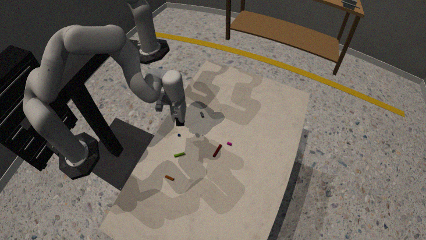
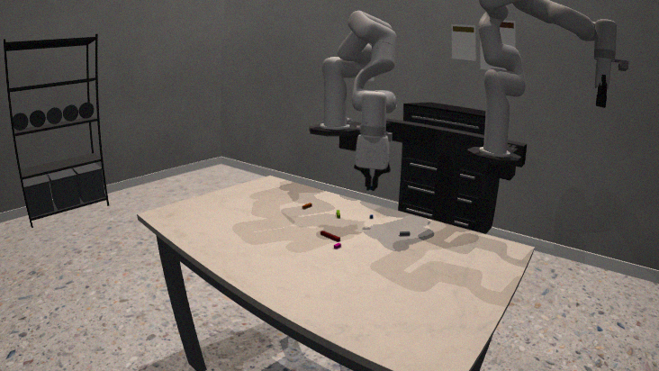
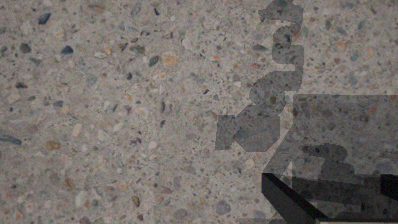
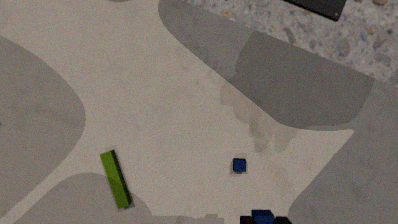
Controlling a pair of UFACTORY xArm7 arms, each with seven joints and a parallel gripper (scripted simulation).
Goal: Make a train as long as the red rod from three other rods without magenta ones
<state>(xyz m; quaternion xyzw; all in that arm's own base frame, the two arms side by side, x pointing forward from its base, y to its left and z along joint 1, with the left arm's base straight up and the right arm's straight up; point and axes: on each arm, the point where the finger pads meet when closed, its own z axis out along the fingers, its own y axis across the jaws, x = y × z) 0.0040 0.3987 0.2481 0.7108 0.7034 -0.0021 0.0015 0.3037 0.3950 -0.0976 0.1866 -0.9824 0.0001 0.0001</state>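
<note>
My right gripper is now 120 mm above the lime rod, 110 mm to the left of it and 20 mm short of it. The rest, counted from my right hand: red rod (180 mm ahead, 120 mm below, 30 mm to the right); grey rod (150 mm to the left, 120 mm below, 40 mm ahead); magenta rod (220 mm ahead, 120 mm below, 30 mm to the left).
</note>
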